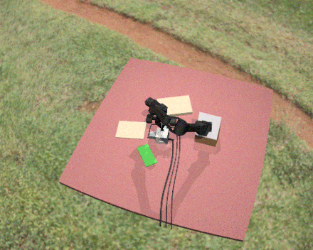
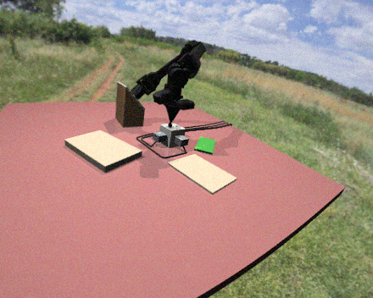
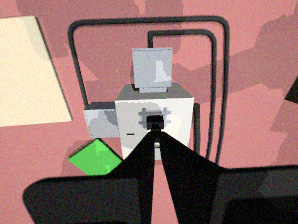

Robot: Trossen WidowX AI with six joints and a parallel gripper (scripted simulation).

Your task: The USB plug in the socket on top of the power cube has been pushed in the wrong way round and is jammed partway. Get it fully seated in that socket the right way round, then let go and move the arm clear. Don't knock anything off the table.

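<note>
Now: the usb plug 2 cm below my gripper tip. Also, from my gripper tip: thin tan sheet: 23 cm ahead, 2 cm to the right, 10 cm below; green block: 7 cm ahead, 16 cm to the left, 10 cm below; thick tan slab: 3 cm behind, 27 cm to the right, 9 cm below.
</note>
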